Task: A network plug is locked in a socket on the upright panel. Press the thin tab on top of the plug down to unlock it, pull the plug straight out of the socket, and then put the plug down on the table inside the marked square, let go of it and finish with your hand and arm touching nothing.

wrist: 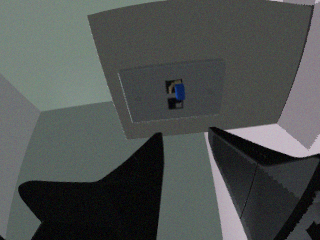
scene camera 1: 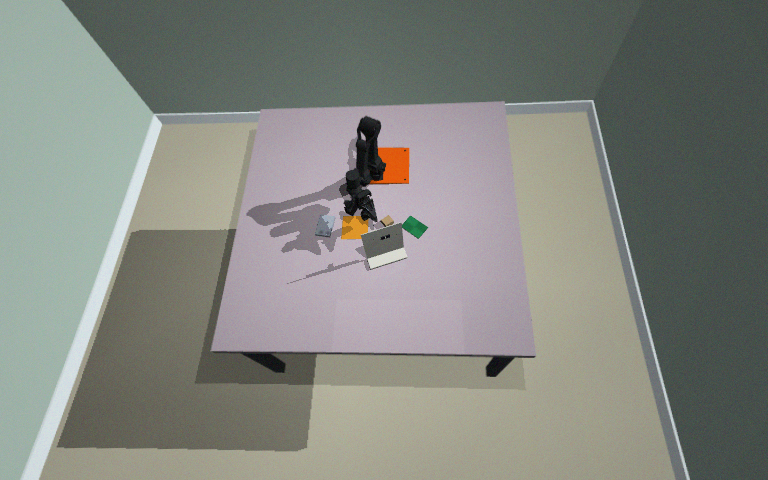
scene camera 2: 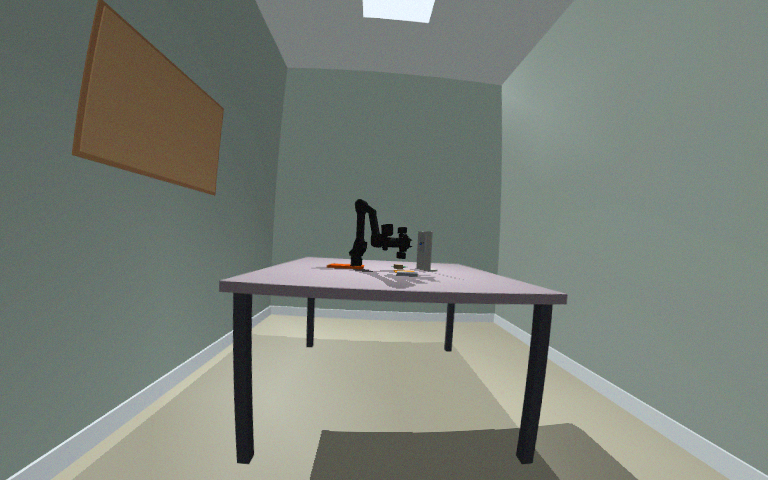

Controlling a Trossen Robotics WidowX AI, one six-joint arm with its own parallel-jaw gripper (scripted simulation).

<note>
In view: the gripper (wrist: 185,136) and a grey upright panel (scene camera 1: 383,246).
The grey upright panel also shows in the wrist view (wrist: 237,70).
</note>
